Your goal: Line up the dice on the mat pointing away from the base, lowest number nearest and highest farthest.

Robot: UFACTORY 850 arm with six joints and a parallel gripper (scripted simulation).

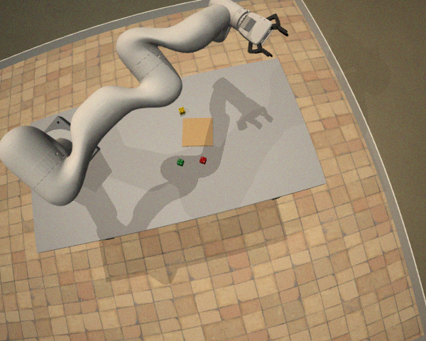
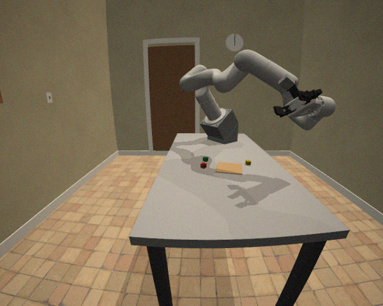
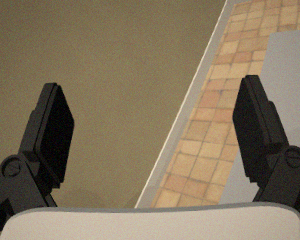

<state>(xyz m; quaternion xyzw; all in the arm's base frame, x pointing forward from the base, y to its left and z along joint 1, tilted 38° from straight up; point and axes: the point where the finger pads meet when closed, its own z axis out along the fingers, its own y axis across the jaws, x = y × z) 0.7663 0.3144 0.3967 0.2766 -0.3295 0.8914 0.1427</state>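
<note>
The red die is 37 cm behind my hand, 22 cm to the right of it and 36 cm below it. The rest, counted from my hand: green die (46 cm behind, 20 cm to the right, 36 cm below); yellow die (39 cm behind, 4 cm to the left, 36 cm below); mat (35 cm behind, 8 cm to the right, 37 cm below).
</note>
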